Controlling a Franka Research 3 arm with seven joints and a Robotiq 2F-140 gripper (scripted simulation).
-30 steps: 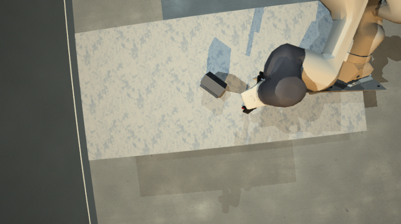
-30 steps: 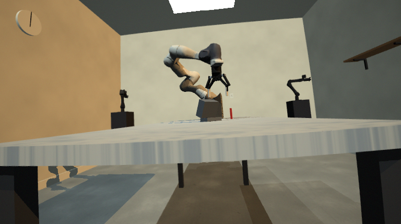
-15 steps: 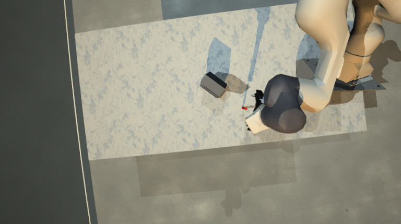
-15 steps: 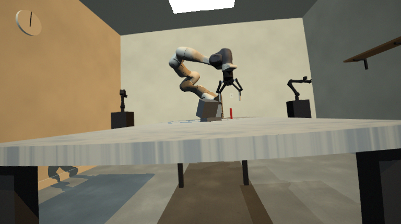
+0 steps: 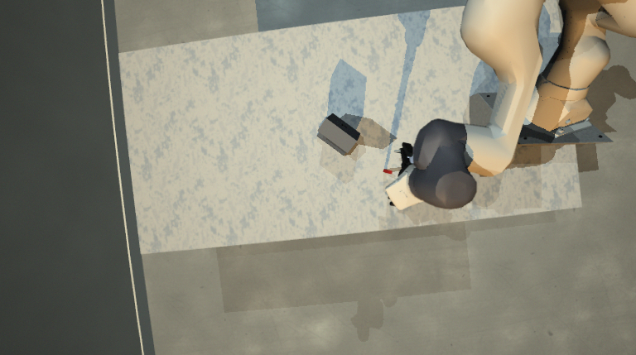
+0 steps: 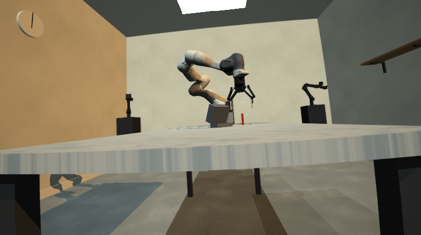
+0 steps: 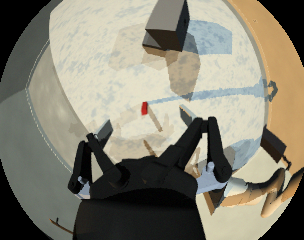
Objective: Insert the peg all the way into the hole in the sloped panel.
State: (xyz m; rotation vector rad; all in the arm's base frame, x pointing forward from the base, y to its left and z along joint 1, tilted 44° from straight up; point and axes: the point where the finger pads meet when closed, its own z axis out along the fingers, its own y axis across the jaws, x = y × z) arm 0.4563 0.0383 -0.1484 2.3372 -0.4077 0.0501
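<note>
Now: hand 8 cm above the red peg.
</note>
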